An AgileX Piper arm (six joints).
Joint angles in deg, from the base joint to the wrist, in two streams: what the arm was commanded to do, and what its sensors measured. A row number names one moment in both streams.
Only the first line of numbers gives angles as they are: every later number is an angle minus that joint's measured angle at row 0.
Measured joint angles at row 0: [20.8, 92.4, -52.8, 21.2, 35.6, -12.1]
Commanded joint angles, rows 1 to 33: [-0.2, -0.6, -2.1, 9.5, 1.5, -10.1]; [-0.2, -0.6, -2.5, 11.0, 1.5, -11.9]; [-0.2, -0.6, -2.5, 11.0, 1.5, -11.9]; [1.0, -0.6, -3.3, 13.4, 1.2, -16.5]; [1.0, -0.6, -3.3, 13.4, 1.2, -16.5]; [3.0, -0.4, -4.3, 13.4, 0.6, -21.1]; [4.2, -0.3, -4.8, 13.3, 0.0, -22.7]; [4.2, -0.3, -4.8, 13.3, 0.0, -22.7]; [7.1, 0.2, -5.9, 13.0, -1.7, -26.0]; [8.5, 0.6, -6.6, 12.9, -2.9, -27.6]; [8.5, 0.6, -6.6, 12.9, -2.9, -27.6]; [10.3, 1.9, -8.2, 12.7, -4.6, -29.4]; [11.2, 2.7, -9.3, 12.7, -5.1, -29.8]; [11.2, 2.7, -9.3, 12.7, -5.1, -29.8]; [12.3, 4.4, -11.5, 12.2, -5.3, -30.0]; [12.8, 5.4, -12.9, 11.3, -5.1, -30.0]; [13.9, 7.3, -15.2, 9.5, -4.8, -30.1]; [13.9, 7.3, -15.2, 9.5, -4.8, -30.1]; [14.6, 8.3, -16.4, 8.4, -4.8, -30.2]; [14.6, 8.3, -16.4, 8.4, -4.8, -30.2]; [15.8, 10.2, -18.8, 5.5, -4.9, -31.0]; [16.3, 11.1, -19.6, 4.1, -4.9, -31.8]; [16.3, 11.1, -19.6, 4.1, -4.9, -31.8]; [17.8, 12.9, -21.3, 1.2, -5.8, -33.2]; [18.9, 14.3, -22.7, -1.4, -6.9, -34.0]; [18.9, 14.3, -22.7, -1.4, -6.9, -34.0]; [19.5, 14.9, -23.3, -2.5, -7.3, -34.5]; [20.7, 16.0, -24.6, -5.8, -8.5, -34.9]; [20.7, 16.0, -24.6, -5.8, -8.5, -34.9]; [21.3, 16.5, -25.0, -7.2, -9.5, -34.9]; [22.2, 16.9, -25.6, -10.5, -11.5, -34.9]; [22.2, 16.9, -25.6, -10.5, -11.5, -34.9]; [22.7, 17.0, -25.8, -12.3, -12.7, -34.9]
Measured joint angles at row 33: [21.6, 16.6, -24.8, -8.0, -9.8, -34.0]
